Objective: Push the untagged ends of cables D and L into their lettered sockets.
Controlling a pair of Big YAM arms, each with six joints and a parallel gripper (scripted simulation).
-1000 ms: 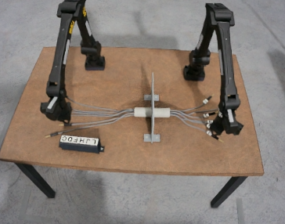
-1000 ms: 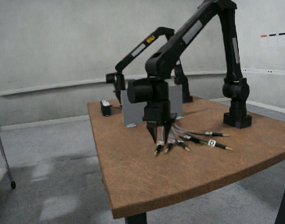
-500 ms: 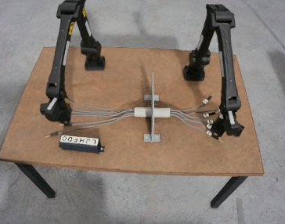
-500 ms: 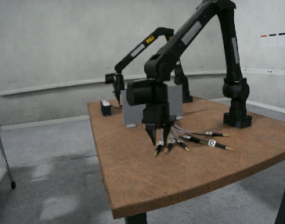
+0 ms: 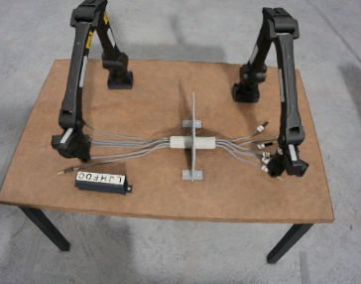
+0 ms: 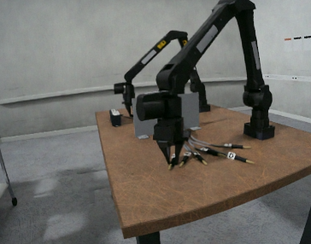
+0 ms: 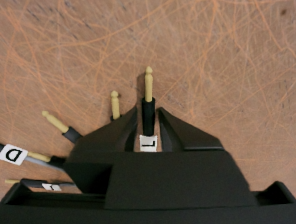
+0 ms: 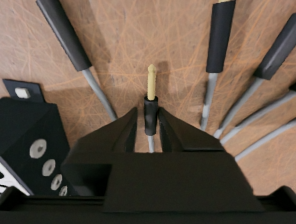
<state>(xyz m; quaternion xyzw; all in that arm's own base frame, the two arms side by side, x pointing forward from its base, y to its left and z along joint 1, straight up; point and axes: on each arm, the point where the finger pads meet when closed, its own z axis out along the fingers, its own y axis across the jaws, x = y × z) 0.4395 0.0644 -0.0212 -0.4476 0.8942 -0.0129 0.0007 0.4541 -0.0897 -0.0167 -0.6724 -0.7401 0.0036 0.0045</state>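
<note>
Right now my left hand is right at the tagged cable end.
</note>
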